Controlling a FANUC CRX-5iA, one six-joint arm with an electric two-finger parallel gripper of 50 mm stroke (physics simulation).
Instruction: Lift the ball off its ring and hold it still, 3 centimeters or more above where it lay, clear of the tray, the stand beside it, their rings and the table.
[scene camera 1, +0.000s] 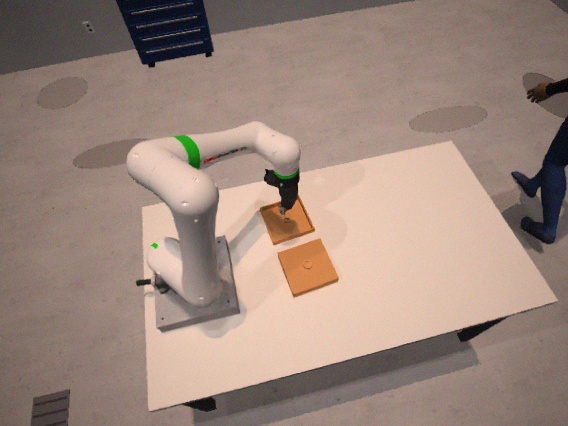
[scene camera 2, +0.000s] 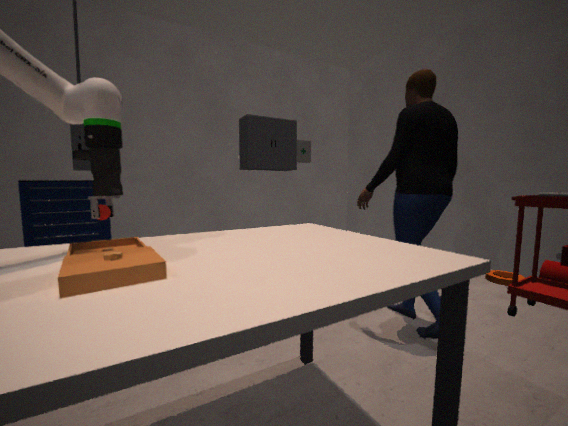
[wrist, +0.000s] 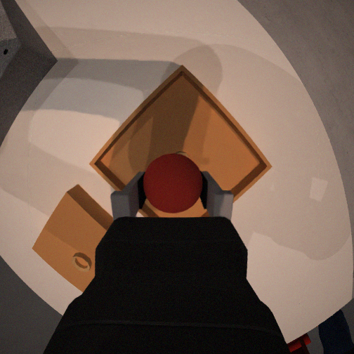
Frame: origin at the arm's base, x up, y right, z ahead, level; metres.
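Where they show: gripper, fingertip midpoint: (scene camera 1: 285, 208) (scene camera 2: 103, 217).
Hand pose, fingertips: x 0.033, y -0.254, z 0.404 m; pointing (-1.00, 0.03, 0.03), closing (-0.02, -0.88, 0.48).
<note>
Each offset is from my fingertips to the top centre of the thing. "pt": to the spot under its first point. Level surfaces: height alone.
The red ball @(dx +0.041, dy -0.003, dz -0.004 m) (scene camera 2: 104, 212) (wrist: 173, 179) is between the two fingers of my gripper (scene camera 2: 102, 209) (wrist: 172, 182), which is shut on it. In scene camera 2 the ball hangs well above the tray, with a clear gap below it. The orange tray @(dx -0.084, dy -0.007, dz +0.004 m) (scene camera 1: 296, 231) (wrist: 227, 142) lies under the gripper, and its small ring @(pt dx -0.102, dy +0.006, dz +0.002 m) (scene camera 1: 286, 222) shows bare on the tray floor. In the wrist view the ball hides most of that ring. In scene camera 1 I cannot make out the ball; the gripper (scene camera 1: 283, 211) is above the tray.
The orange stand (scene camera 1: 320, 277) (scene camera 2: 112, 282) (wrist: 60, 235) is beside the tray, with its own empty ring @(pt dx -0.062, dy +0.232, dz +0.053 m) (scene camera 1: 303, 264) (scene camera 2: 112, 256) on top. Both rest on the white table @(dx -0.112 m) (scene camera 1: 410, 240) (scene camera 2: 240, 280). A person (scene camera 2: 425, 150) is beyond the table, and a red cart (scene camera 2: 518, 240) stands at the right.
</note>
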